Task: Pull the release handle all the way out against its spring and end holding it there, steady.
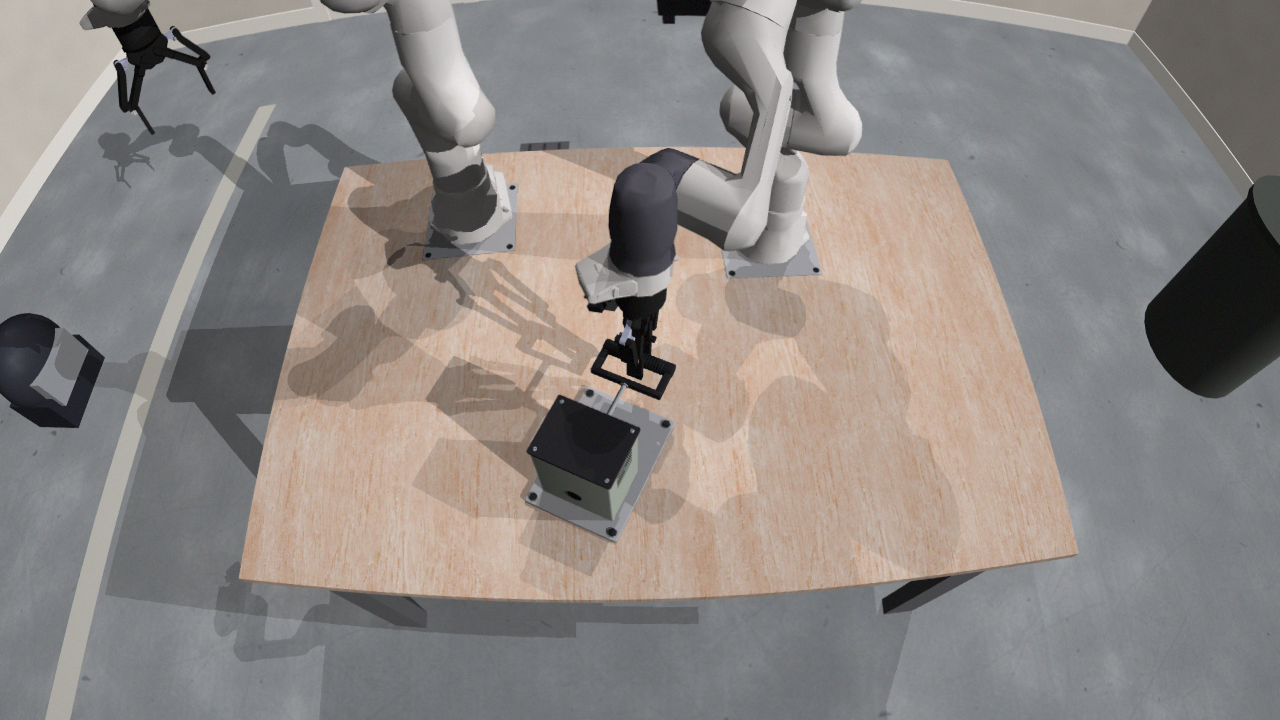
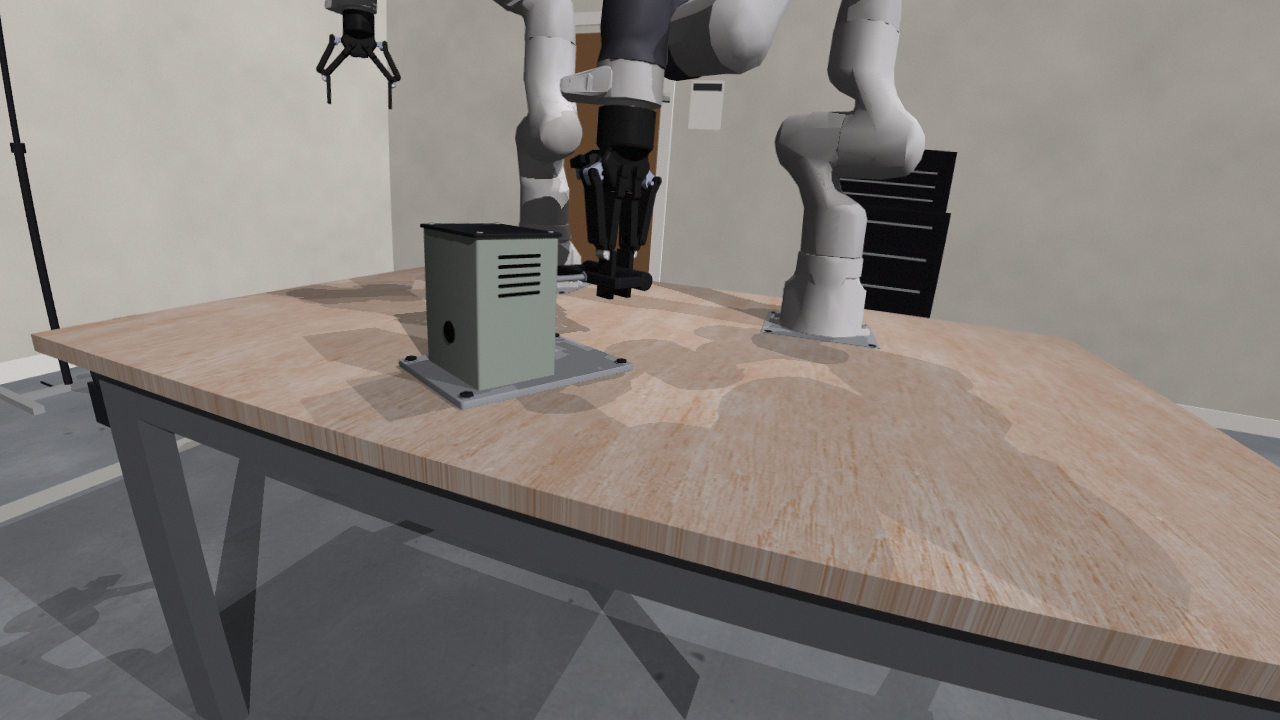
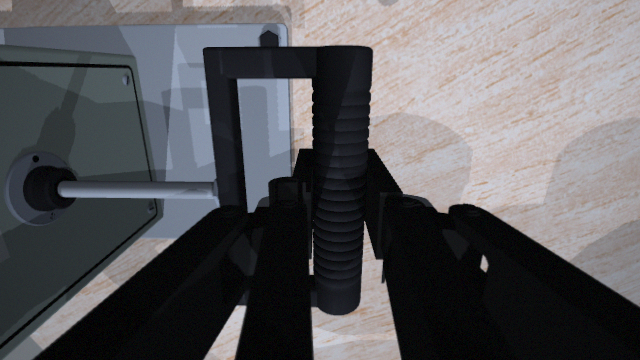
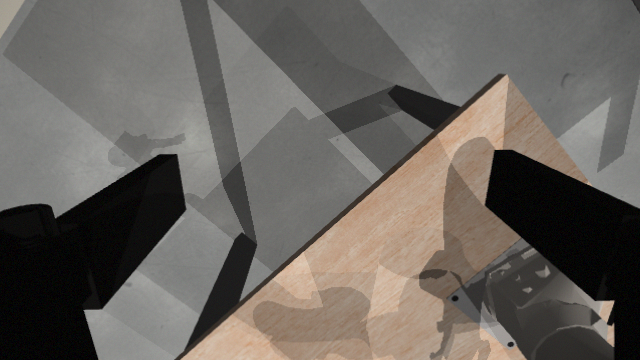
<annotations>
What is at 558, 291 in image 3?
The left gripper.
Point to a release handle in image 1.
666, 369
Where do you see a release handle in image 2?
639, 280
</annotations>
